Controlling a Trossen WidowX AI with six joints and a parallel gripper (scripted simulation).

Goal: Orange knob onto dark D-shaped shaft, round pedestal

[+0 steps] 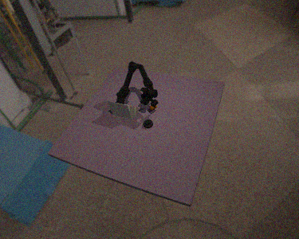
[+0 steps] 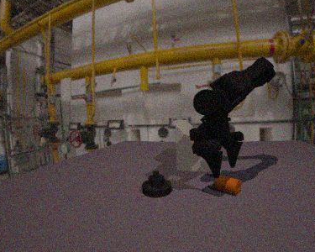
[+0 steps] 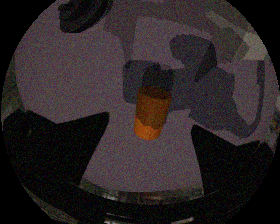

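My gripper tip is 3 cm above the orange knob and 1 cm to the right of it. From my gripper tip the other things lie so: pedestal 19 cm to the right, 5 cm ahead, 2 cm below.
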